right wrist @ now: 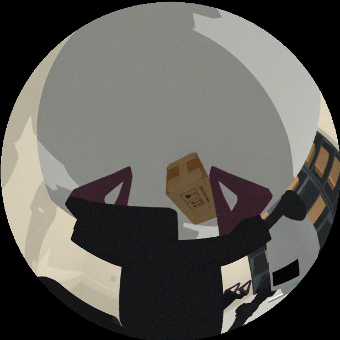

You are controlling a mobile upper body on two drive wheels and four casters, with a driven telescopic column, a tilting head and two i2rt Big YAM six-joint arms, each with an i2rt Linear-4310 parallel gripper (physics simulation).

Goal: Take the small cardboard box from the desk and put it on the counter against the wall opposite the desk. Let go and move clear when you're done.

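The small cardboard box (pixel 188 186) shows in the right wrist view, near the middle and a little right of it, with brown tape and printed handling marks. It looks tilted in this view. My right gripper (pixel 170 170) is open. The box lies toward its right-hand finger, whose edge overlaps the box's side; whether they touch I cannot tell. The box is not gripped. Behind the box is a broad grey top (pixel 165 90); whether this is the desk or the counter I cannot tell. My left gripper (pixel 244 281) shows small at the lower right, open, away from the box.
A dark shelf rack holding several cardboard boxes stands at the right edge of the view. The robot's grey body with a black panel (pixel 285 272) is at the lower right. Pale walls show at the left and below.
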